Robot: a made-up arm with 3 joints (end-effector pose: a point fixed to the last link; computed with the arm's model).
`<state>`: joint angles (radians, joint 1 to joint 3).
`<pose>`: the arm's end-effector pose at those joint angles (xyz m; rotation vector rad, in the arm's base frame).
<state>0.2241 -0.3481 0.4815</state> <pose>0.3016 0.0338 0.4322 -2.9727 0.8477 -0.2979</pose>
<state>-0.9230 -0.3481 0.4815</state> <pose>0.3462 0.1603 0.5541 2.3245 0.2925 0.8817</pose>
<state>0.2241 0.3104 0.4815</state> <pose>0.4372 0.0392 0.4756 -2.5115 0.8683 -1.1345</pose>
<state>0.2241 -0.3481 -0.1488</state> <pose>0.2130 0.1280 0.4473 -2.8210 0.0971 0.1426</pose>
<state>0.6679 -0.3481 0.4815</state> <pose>0.2581 0.0325 0.3730 -2.5902 1.1607 0.0270</pose>
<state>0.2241 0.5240 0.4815</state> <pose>0.4719 0.0377 0.5073 -2.3188 0.8563 -1.3646</pose>
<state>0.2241 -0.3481 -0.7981</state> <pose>0.0958 0.1569 0.5052 -2.4454 -0.5767 0.5209</pose>
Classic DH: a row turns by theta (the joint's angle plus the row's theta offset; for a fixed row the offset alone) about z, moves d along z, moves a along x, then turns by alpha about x. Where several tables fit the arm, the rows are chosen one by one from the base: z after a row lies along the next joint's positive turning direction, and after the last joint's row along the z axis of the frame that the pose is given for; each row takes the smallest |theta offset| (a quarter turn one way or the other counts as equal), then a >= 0, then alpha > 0; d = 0 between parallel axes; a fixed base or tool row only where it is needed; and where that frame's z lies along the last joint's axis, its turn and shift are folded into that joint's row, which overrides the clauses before.
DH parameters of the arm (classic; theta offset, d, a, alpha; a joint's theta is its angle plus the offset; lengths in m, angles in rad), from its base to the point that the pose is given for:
base (fixed): -1.2224 0.6311 -0.0957 -2.1805
joint 1: -1.5278 0.2461 0.2279 -1.7031
joint 2: -1.1607 0.1165 -0.086 1.169
joint 3: 0.9212 -0.0307 -0.0129 0.7788
tool (fixed): -0.56 0.2983 0 0

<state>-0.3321 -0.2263 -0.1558</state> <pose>0.2520 0.1438 0.4624 3.0132 0.4306 0.1975</pose>
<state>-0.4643 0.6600 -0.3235</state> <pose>0.3951 0.2543 0.4835 -2.6014 -1.0870 -1.2593</pose>
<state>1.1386 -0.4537 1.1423</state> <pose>0.1495 -0.0457 0.2709 -2.1827 2.1224 0.3960</pose>
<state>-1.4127 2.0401 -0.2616</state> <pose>0.1784 0.6050 0.5271 -0.4482 -2.0410 -1.6805</pose>
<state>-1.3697 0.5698 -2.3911</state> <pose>0.2496 0.0311 0.6341 0.4230 1.7868 -1.2850</pose>
